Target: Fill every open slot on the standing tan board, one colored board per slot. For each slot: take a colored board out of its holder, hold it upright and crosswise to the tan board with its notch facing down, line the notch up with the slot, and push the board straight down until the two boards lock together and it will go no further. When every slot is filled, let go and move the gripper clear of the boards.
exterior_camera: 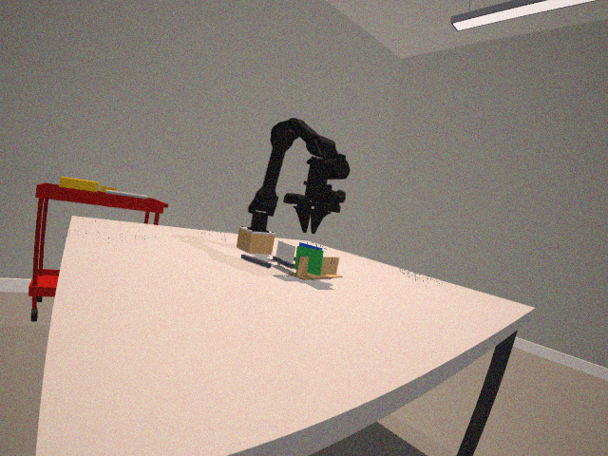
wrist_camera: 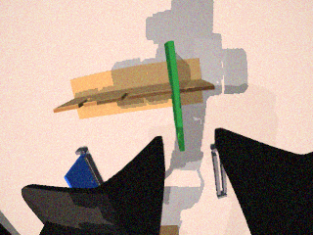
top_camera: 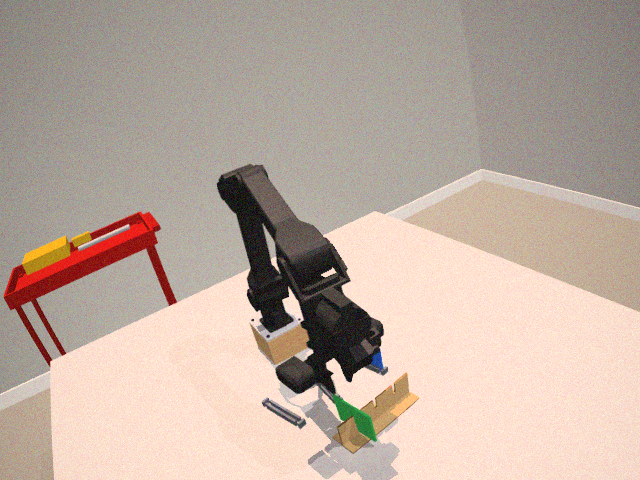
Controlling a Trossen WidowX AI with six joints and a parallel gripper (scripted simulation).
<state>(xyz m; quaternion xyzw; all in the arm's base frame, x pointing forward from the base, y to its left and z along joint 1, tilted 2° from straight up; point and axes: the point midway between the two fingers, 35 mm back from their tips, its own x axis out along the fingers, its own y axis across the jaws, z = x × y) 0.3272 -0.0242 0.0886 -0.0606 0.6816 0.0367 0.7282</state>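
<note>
My gripper tip is now 130 mm past the white board, 90 mm above it and 20 mm to the right of it. Round my gripper tip: green board 80 mm below, 20 mm ahead; tan board 100 mm below, 50 mm to the left, 10 mm ahead; blue board 140 mm behind, 130 mm to the left, 90 mm below.
</note>
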